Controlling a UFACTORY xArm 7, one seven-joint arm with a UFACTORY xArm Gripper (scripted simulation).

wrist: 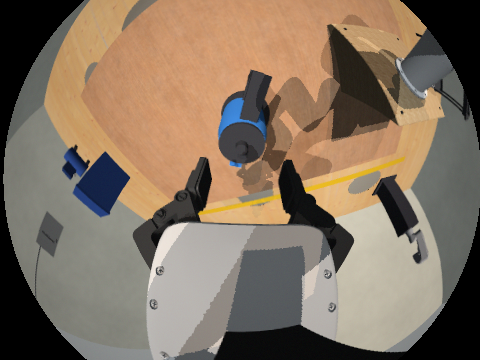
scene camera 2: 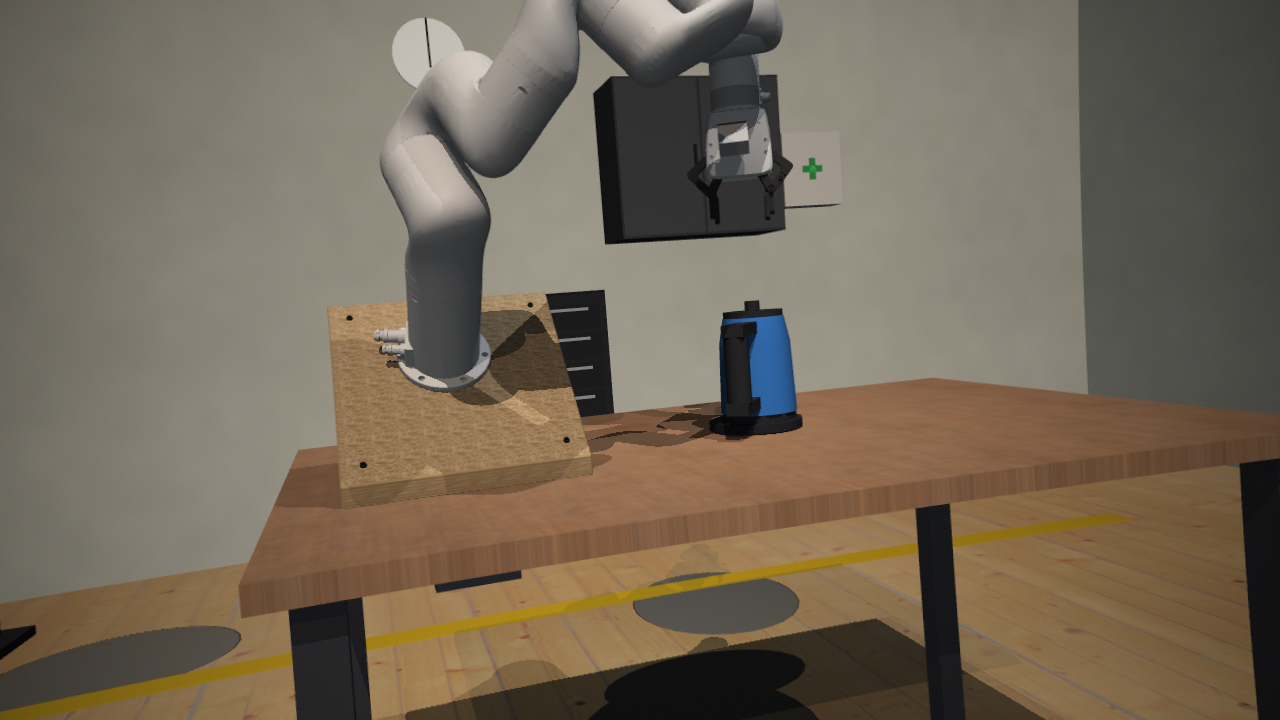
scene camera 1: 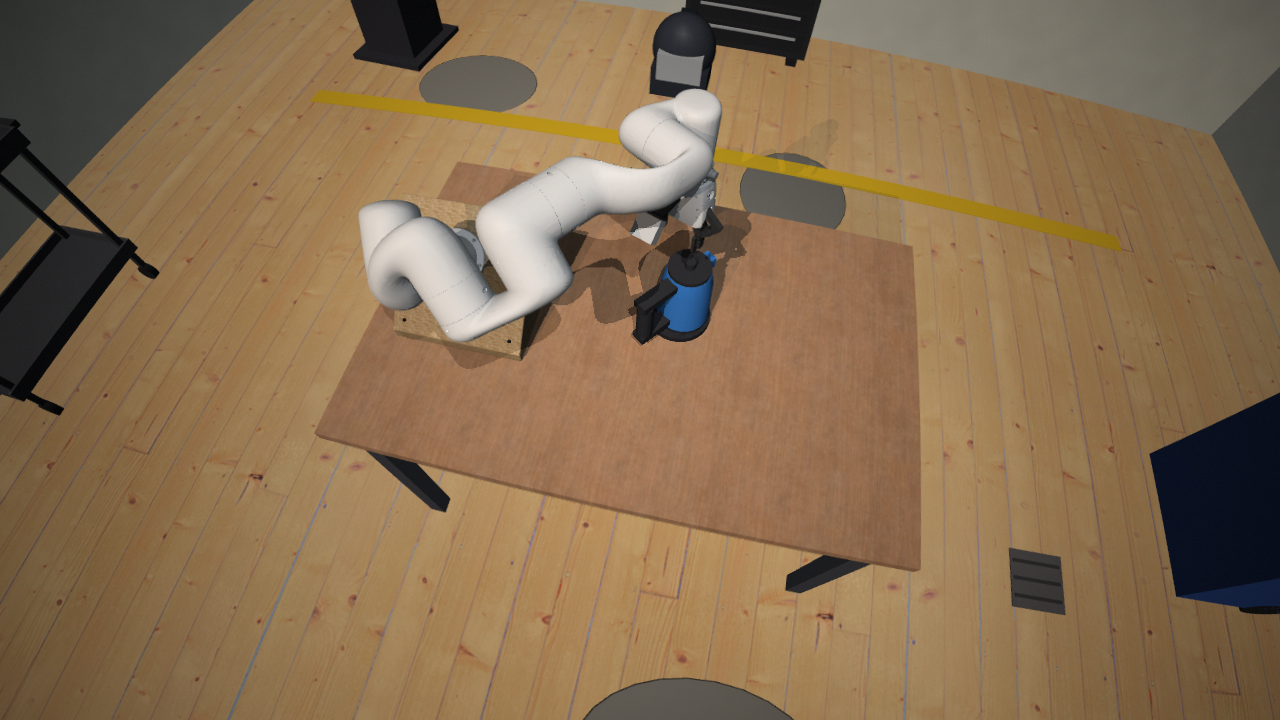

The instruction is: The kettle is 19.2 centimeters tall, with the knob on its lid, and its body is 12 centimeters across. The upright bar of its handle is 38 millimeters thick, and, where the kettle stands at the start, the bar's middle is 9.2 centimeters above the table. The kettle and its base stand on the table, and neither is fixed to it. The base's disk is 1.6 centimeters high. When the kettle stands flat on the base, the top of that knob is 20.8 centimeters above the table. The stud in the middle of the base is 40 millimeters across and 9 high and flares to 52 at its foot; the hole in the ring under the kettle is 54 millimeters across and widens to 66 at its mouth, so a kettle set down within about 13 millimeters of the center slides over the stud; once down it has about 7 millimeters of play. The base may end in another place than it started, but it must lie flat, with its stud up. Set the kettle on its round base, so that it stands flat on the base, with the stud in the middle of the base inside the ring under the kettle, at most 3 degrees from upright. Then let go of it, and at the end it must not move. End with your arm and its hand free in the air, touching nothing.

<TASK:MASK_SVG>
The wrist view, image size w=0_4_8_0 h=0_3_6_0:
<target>my gripper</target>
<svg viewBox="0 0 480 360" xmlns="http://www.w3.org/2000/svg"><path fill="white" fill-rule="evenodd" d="M133 232L133 239L151 270L146 318L148 340L153 360L398 360L407 352L371 351L334 341L338 325L336 273L351 250L354 238L339 223L336 223L335 218L316 204L316 199L313 195L305 192L299 173L296 173L292 160L286 159L283 161L278 179L283 210L291 215L288 224L199 222L201 220L198 213L206 208L212 182L209 160L206 157L200 157L195 171L191 171L185 189L178 191L174 195L173 201L157 210L152 219L148 219Z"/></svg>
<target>blue kettle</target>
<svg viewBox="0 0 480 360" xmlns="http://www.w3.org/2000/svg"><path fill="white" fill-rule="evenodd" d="M255 70L250 70L243 99L242 97L237 98L227 104L218 128L219 150L230 161L229 166L241 168L242 164L257 160L265 150L267 129L261 109L272 76Z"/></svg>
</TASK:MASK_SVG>
